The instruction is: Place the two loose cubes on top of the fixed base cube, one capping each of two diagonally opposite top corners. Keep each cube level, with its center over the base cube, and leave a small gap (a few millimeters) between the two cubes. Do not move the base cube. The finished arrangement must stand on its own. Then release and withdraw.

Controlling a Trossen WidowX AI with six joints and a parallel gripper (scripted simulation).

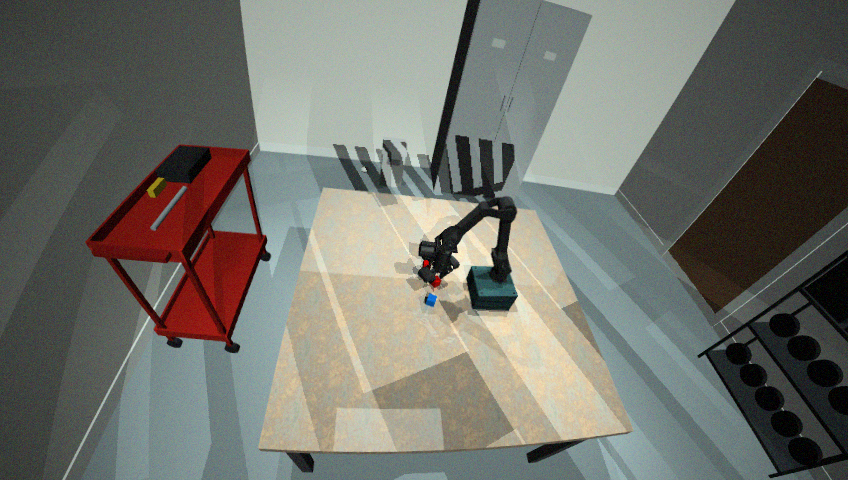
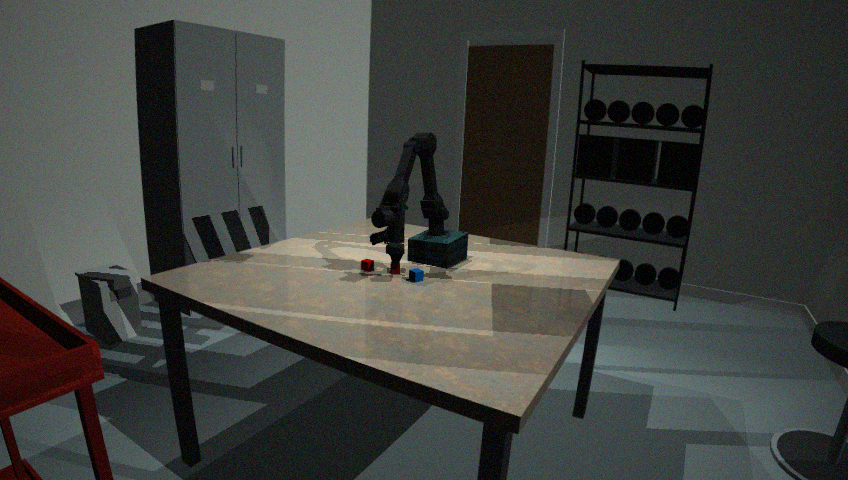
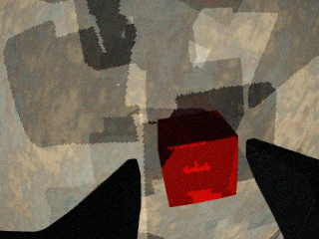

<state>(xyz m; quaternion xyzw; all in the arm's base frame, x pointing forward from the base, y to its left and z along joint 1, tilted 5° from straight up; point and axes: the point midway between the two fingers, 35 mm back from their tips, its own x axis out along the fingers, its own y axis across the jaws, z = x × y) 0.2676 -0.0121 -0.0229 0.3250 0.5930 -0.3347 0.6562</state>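
Now: the blue cube 100 mm to the left of my gripper tip and 20 mm ahead of it. The rest, counted from my gripper tip: red cube 100 mm to the right, 30 mm ahead.
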